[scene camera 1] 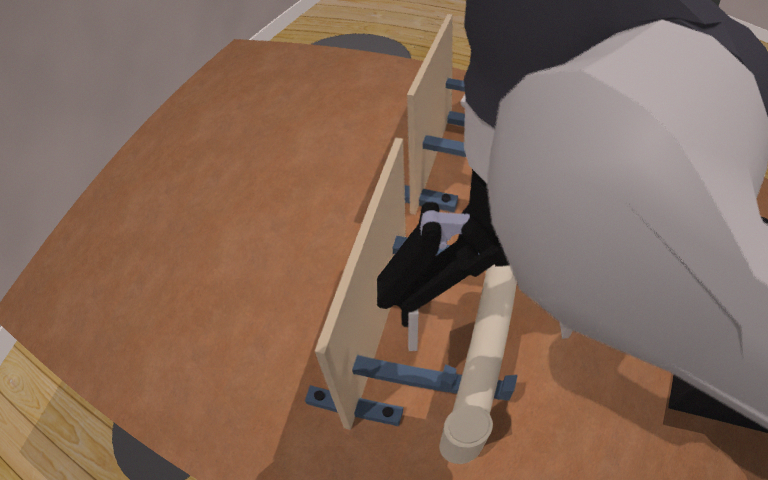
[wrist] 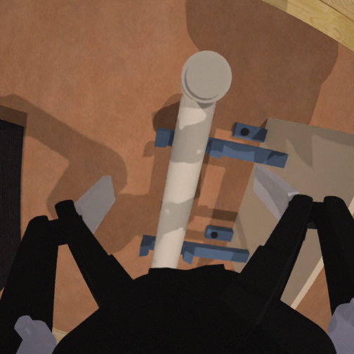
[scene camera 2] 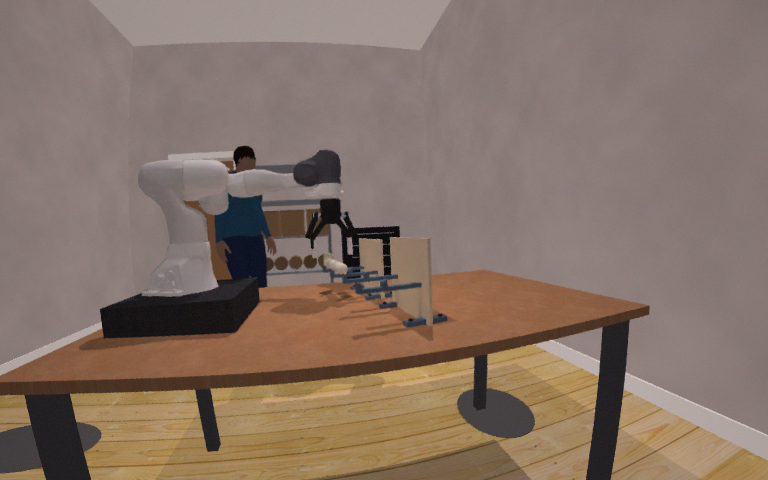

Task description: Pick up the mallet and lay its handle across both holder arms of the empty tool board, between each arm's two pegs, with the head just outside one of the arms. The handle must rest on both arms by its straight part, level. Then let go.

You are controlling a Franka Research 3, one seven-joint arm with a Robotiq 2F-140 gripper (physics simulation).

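The mallet lies with its pale handle (scene camera 1: 489,345) (wrist: 182,185) across both blue holder arms of the near tool board (scene camera 1: 368,266) (wrist: 310,160), between the two pegs of each arm. Its round head (scene camera 1: 466,433) (wrist: 206,76) is outside one arm (scene camera 1: 404,373) (wrist: 250,151). The other arm (wrist: 217,251) crosses under the handle close to the gripper body, which hides the handle's far end. The handle looks about level. My gripper (scene camera 2: 333,246) (wrist: 182,182) is open above the handle, one finger on each side and apart from it. In scene camera 1 the arm hides much of it.
A second board (scene camera 1: 431,107) (scene camera 2: 410,277) with blue arms stands beyond the first in scene camera 1. The black robot base (scene camera 2: 181,311) (wrist: 10,200) is on the side away from the boards. A person (scene camera 2: 240,217) stands behind the table (scene camera 2: 509,300).
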